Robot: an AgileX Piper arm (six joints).
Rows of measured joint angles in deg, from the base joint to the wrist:
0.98 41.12 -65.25 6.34 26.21 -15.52
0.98 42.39 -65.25 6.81 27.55 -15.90
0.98 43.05 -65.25 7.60 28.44 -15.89
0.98 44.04 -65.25 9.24 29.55 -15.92
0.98 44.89 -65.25 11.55 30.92 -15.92
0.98 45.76 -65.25 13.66 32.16 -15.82
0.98 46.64 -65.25 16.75 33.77 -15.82
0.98 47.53 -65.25 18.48 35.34 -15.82
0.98 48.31 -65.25 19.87 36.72 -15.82
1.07 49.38 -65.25 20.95 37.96 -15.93
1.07 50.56 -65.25 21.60 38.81 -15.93
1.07 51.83 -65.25 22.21 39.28 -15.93
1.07 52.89 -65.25 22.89 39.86 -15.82
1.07 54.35 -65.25 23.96 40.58 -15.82
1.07 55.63 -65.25 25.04 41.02 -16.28
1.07 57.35 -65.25 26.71 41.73 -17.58
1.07 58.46 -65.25 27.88 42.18 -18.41
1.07 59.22 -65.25 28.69 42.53 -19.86
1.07 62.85 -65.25 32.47 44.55 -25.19
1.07 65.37 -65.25 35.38 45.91 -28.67
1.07 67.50 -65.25 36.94 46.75 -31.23
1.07 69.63 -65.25 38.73 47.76 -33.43
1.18 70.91 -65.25 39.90 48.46 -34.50
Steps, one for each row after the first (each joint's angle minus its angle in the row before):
0.00 1.27 0.00 0.47 1.34 -0.38
0.00 0.66 0.00 0.79 0.89 0.01
0.00 0.99 0.00 1.64 1.11 -0.03
0.00 0.85 0.00 2.31 1.37 0.00
0.00 0.87 0.00 2.11 1.24 0.10
0.00 0.88 0.00 3.09 1.61 0.00
0.00 0.89 0.00 1.73 1.57 0.00
0.00 0.78 0.00 1.39 1.38 0.00
0.09 1.07 0.00 1.08 1.24 -0.11
0.00 1.18 0.00 0.65 0.85 0.00
0.00 1.27 0.00 0.61 0.47 0.00
0.00 1.06 0.00 0.68 0.58 0.11
0.00 1.46 0.00 1.07 0.72 0.00
0.00 1.28 0.00 1.08 0.44 -0.46
0.00 1.72 0.00 1.67 0.71 -1.30
0.00 1.11 0.00 1.17 0.45 -0.83
0.00 0.76 0.00 0.81 0.35 -1.45
0.00 3.63 0.00 3.78 2.02 -5.33
0.00 2.52 0.00 2.91 1.36 -3.48
0.00 2.13 0.00 1.56 0.84 -2.56
0.00 2.13 0.00 1.79 1.01 -2.20
0.11 1.28 0.00 1.17 0.70 -1.07

